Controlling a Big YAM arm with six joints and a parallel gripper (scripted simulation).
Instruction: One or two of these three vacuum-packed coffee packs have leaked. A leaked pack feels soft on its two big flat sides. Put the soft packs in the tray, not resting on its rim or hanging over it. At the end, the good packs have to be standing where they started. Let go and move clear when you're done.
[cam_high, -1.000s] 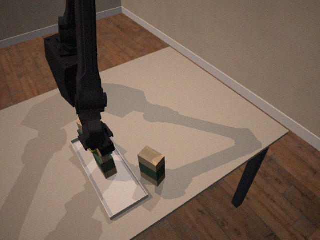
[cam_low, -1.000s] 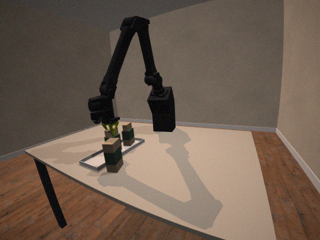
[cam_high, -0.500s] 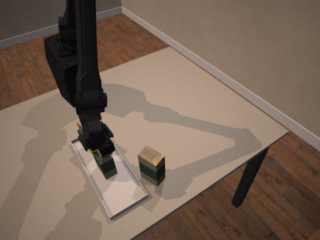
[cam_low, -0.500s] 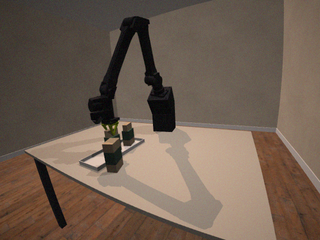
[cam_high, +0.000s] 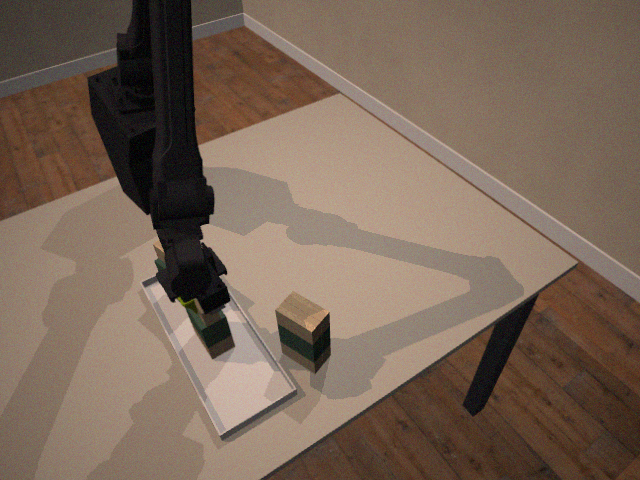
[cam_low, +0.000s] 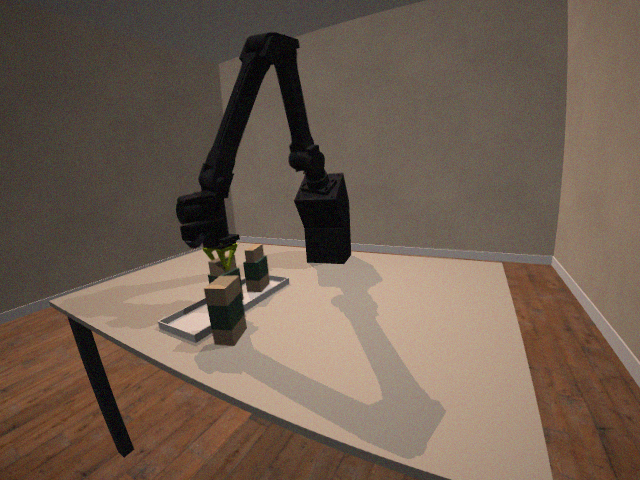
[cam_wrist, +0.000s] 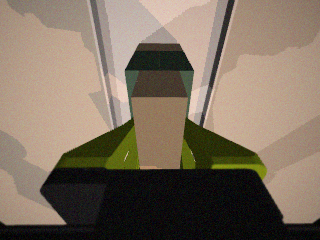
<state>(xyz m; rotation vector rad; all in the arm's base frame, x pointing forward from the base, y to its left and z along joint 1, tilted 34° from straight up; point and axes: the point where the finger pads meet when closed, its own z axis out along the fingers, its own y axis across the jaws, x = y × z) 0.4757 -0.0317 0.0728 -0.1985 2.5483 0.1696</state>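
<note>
Now: hand 1 cm past the shallow white tray and 11 cm above it.
</note>
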